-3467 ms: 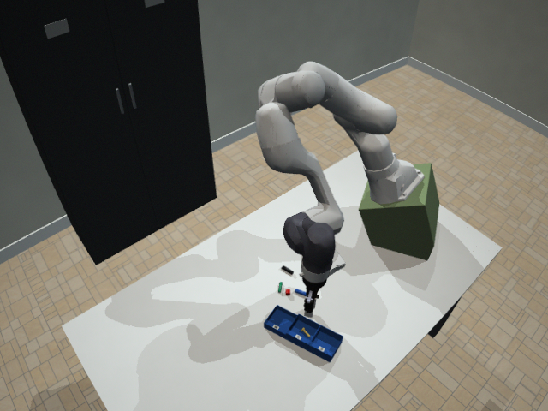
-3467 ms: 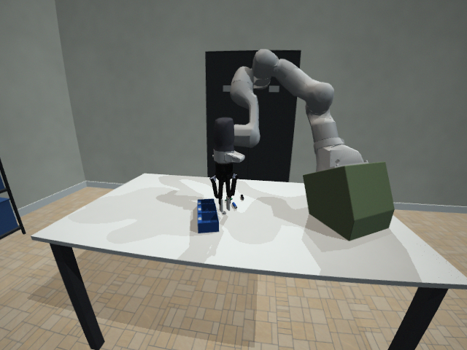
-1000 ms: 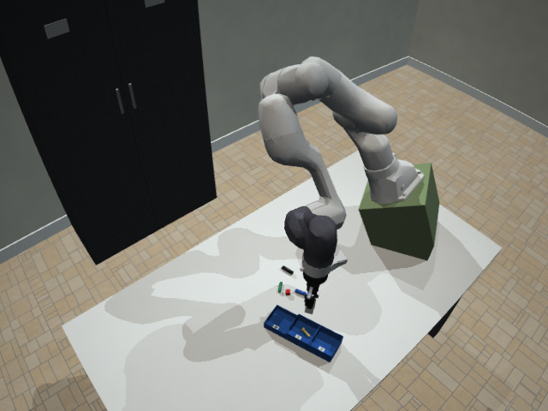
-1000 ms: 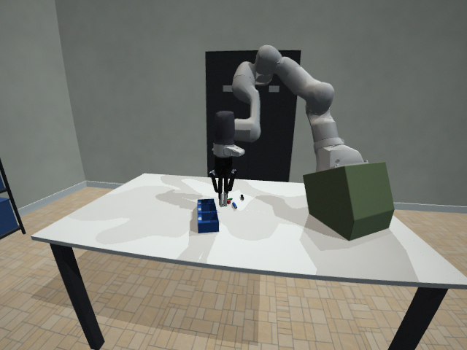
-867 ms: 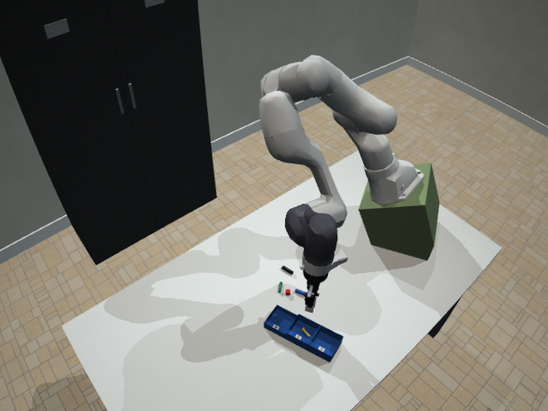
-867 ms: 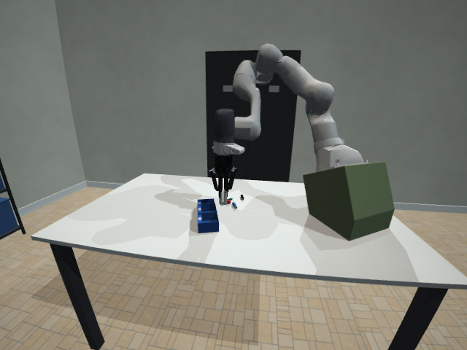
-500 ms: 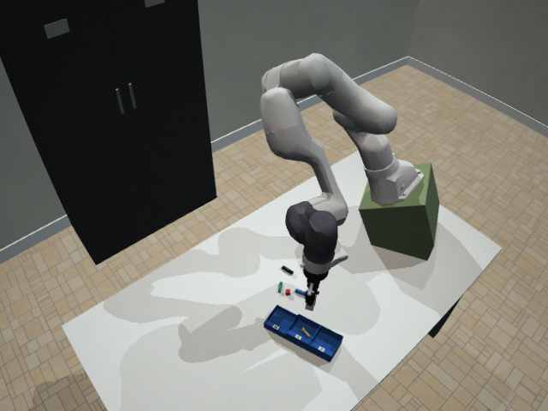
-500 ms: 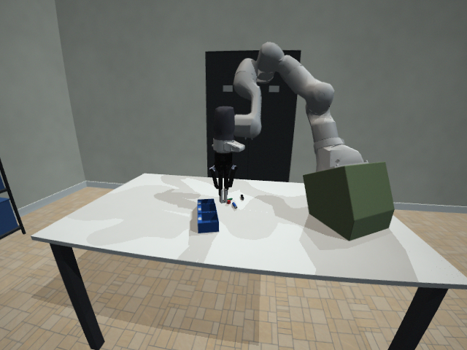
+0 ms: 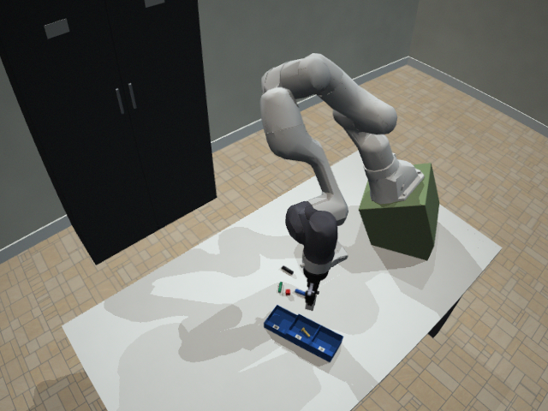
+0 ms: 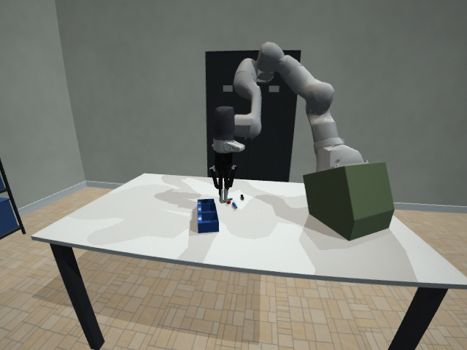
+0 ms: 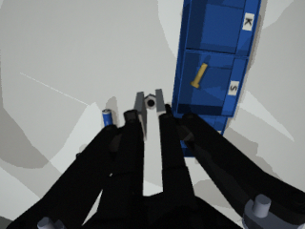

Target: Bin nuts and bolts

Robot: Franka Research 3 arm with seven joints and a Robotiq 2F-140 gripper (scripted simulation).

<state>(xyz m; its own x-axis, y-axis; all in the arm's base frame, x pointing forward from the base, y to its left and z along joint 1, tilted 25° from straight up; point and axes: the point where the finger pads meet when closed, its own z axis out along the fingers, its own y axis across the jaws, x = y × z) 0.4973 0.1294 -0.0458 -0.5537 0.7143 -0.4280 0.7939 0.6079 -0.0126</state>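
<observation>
The grey nut lies 30 mm below my hand. The rest, counted from my hand: blue piece 90 mm below, 80 mm to the right, 40 mm behind; then bolt 80 mm below, 50 mm ahead, 40 mm to the left; then blue bin 70 mm below, 60 mm ahead, 50 mm to the left.
</observation>
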